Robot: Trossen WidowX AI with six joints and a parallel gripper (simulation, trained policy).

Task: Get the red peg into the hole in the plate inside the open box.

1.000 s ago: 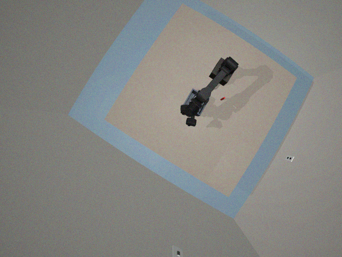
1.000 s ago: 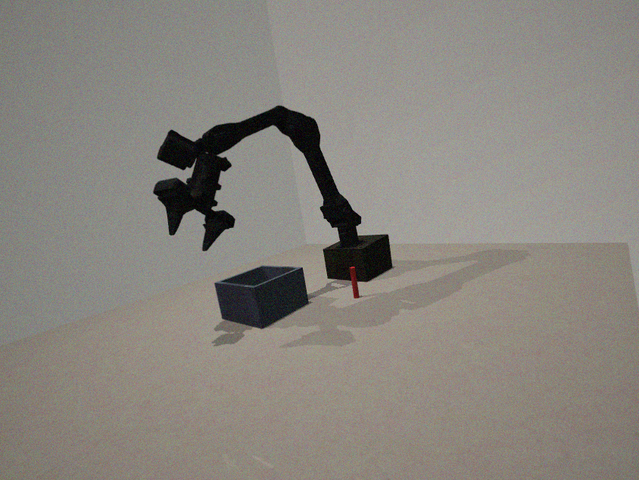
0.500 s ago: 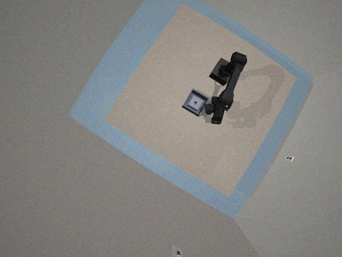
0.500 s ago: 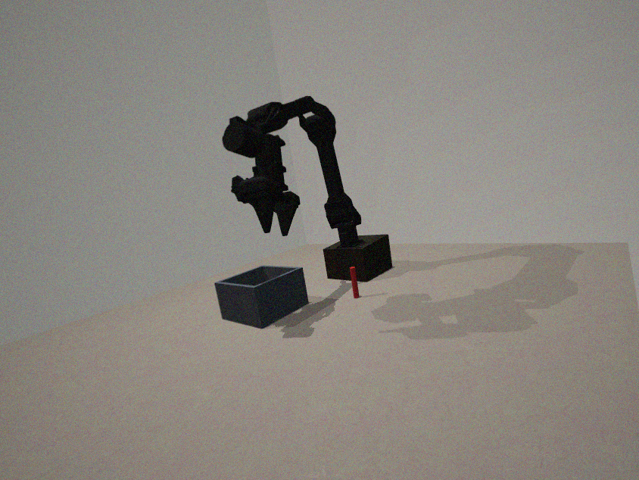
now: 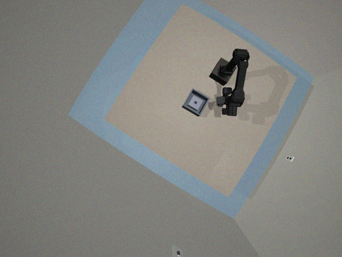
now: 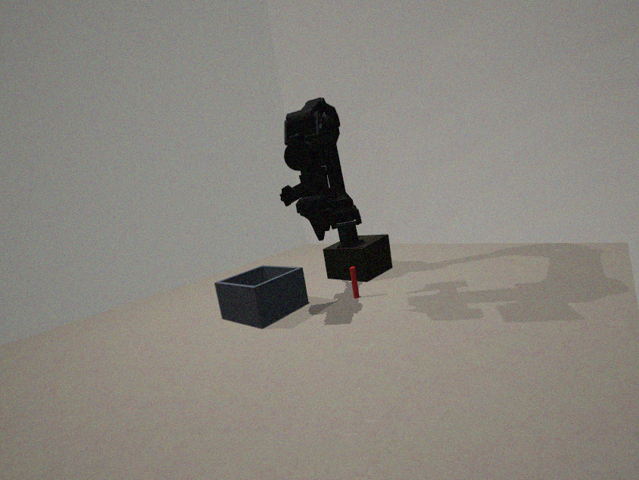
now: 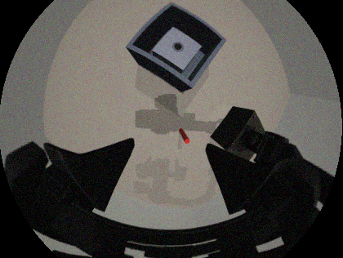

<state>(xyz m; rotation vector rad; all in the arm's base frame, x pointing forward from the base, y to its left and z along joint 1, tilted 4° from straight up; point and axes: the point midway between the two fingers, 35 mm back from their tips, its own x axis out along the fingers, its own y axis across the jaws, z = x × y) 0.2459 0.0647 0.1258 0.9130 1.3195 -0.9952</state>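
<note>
Right now my gripper tip is 14 cm above the red peg, 7 cm past it and 3 cm to the right of it. The rest, counted from my gripper tip: dark blue box: 18 cm to the right, 15 cm below, 5 cm ahead; pale plate: 18 cm to the right, 13 cm below, 5 cm ahead.
</note>
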